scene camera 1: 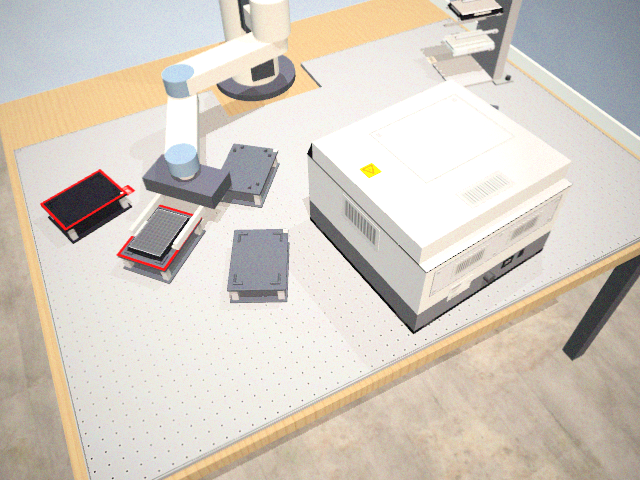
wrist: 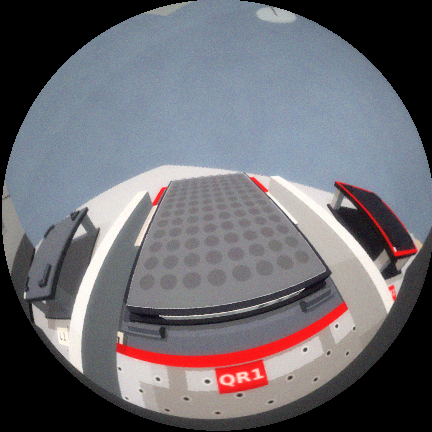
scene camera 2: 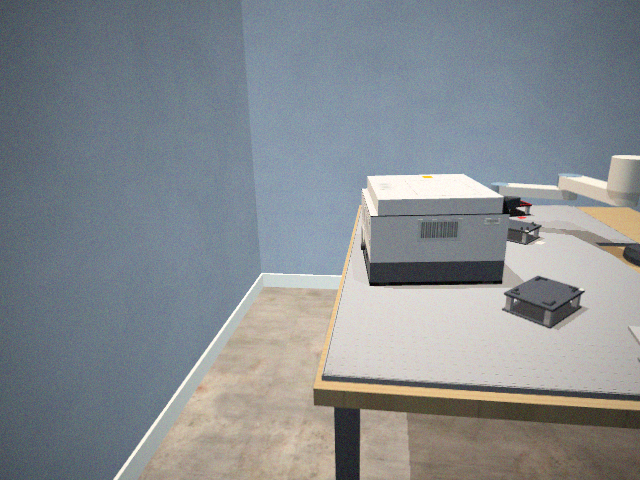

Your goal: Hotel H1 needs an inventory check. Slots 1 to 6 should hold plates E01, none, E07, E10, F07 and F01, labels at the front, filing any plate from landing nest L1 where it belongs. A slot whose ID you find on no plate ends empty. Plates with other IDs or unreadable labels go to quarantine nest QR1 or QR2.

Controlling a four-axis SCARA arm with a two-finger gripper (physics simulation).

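Frame: origin at the arm's base, x right, y ahead, z up, level; metres.
Where they show: gripper, fingertip midpoint: (scene camera 1: 153, 239) (wrist: 210, 191); arm's base at its link origin: (scene camera 1: 255, 77).
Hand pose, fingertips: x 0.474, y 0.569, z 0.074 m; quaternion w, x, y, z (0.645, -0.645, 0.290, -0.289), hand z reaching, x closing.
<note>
Each offset is from my fingertips to the centre of the thing. "spot": to the spot under its first point.
My gripper (scene camera 1: 154, 239) (wrist: 210, 191) is shut on a dark microplate with a grey well-patterned top {dy -0.016, dx -0.018, dz -0.005 m} (scene camera 1: 160, 231) (wrist: 220, 235), one finger along each long side. The plate is level and low over or in quarantine nest QR1 {dy -0.016, dx -0.018, dz -0.034 m} (scene camera 1: 142, 262) (wrist: 200, 361); whether it rests there I cannot tell. A white strip on its near end is too foreshortened to read. Red-rimmed nest QR2 {dy -0.217, dx +0.111, dz -0.035 m} (scene camera 1: 85, 198) (wrist: 382, 215) has a bare black top. Nest L1 {dy +0.146, dx -0.186, dz -0.034 m} (scene camera 1: 258, 263) (wrist: 55, 255) holds no plate. Hotel H1 {spot: dy -0.186, dx -1.086, dz +0.069 m} (scene camera 1: 501, 41) is partly cut off, with plates in it; their labels are unreadable.
A large white box-shaped instrument {dy +0.225, dx -0.560, dz +0.066 m} (scene camera 1: 439, 170) (scene camera 2: 439, 227) stands on the table beside the nests. Another dark nest {dy -0.131, dx -0.271, dz -0.032 m} (scene camera 1: 250, 167) stands behind the gripper, near the arm's base (scene camera 1: 255, 77). A further bare dark nest {dy -0.045, dx -0.873, dz -0.034 m} (scene camera 2: 545, 292) stands on the instrument's other side.
</note>
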